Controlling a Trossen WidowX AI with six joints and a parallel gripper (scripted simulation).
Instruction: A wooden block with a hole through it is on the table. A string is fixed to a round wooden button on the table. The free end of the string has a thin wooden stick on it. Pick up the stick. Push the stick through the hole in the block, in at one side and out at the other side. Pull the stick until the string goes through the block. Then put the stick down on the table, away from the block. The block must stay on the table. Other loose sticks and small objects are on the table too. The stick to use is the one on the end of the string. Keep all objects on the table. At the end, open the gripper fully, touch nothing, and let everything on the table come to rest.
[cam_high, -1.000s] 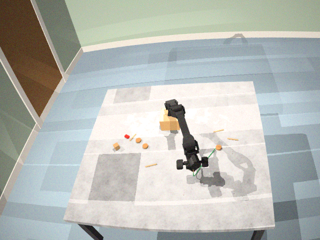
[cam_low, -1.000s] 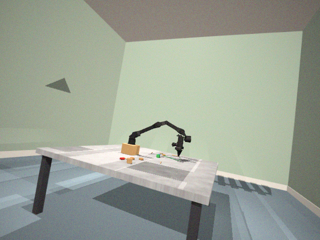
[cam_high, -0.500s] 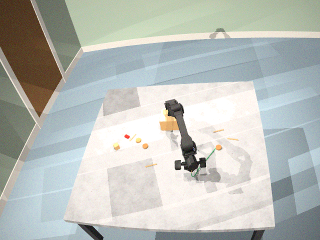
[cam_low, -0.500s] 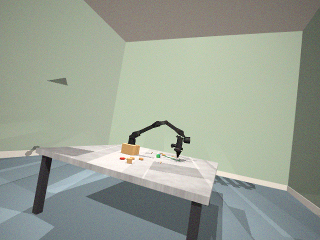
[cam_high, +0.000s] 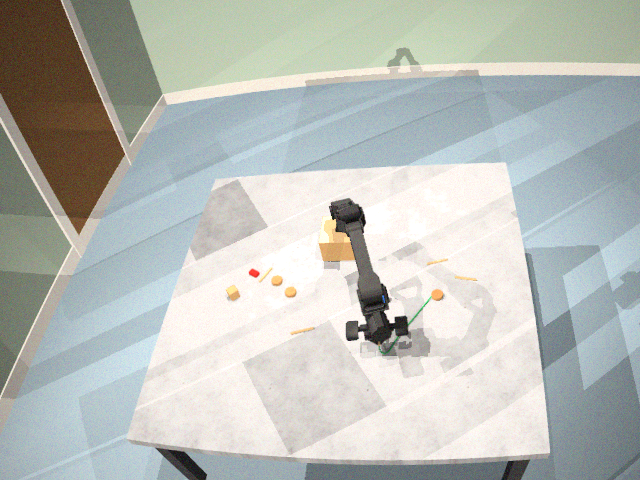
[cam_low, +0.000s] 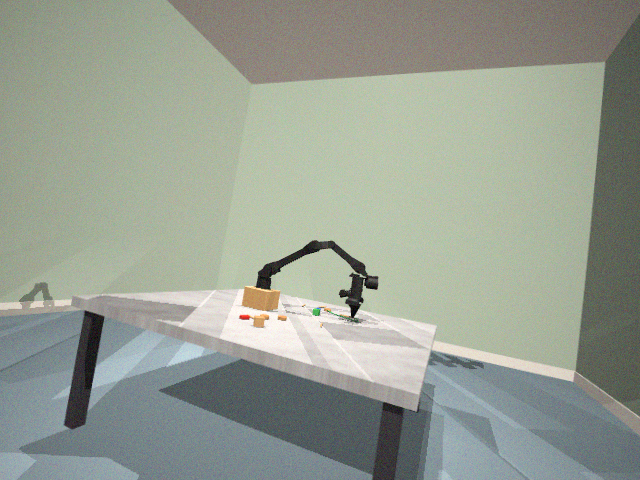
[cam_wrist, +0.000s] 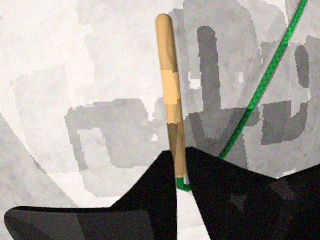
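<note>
My gripper tip is 19 cm past the green cube, 3 cm to the left of it and 1 cm above it. Also, from my gripper tip: blue cylinder 19 cm behind, 1 cm to the left, 1 cm below; round wooden button 20 cm behind, 18 cm to the left, 1 cm below; thin wooden stick 1 cm behind.
</note>
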